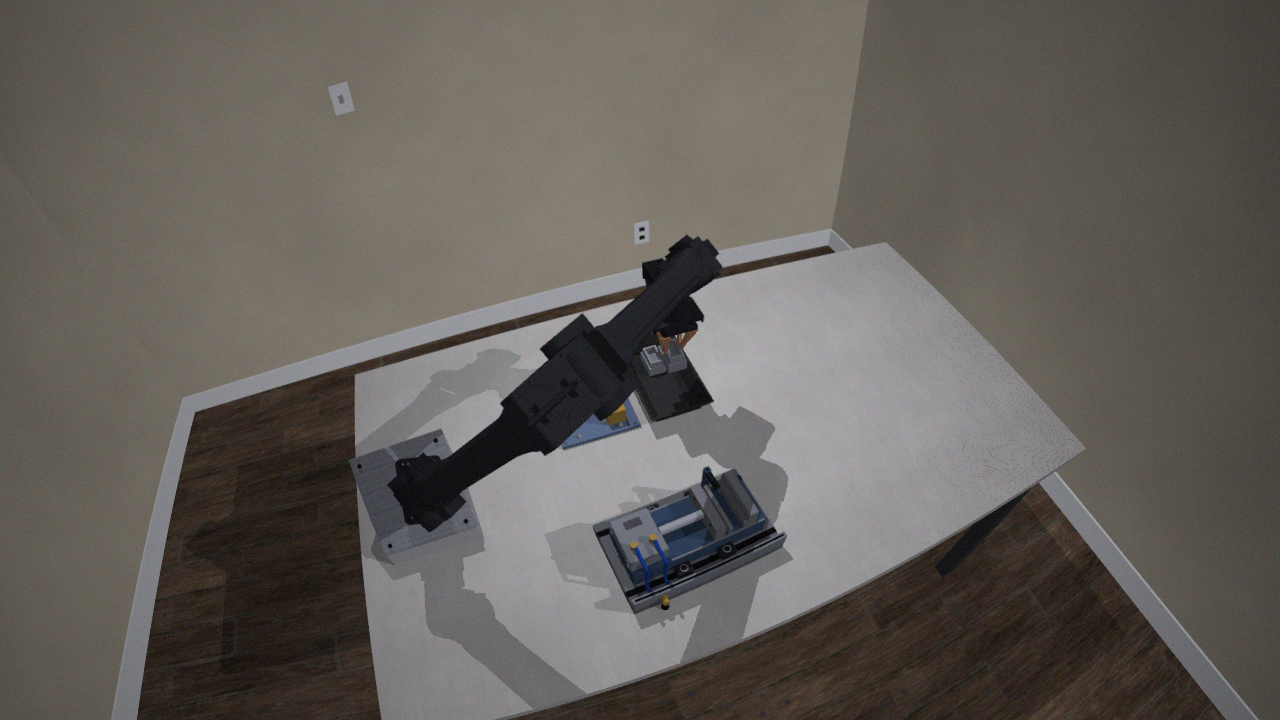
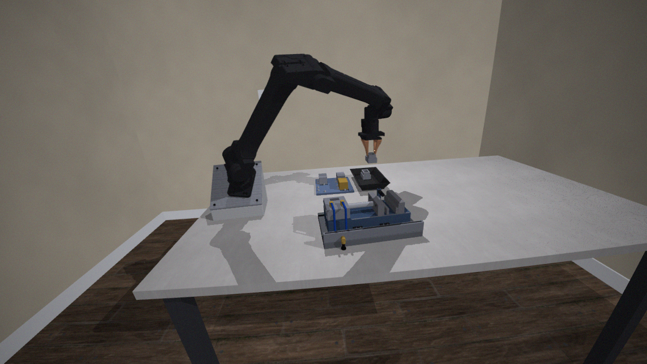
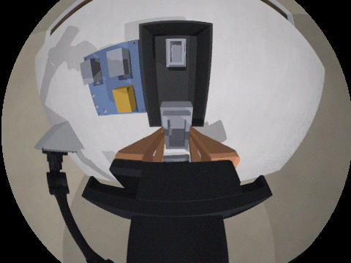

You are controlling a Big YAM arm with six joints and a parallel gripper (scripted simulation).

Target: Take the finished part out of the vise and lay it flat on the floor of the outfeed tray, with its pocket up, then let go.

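Right now the yellow block is 130 mm behind my hand and 140 mm below it. From my hand the other things lie so: blue fixture plate (170 mm behind, 40 mm to the left, 160 mm below).
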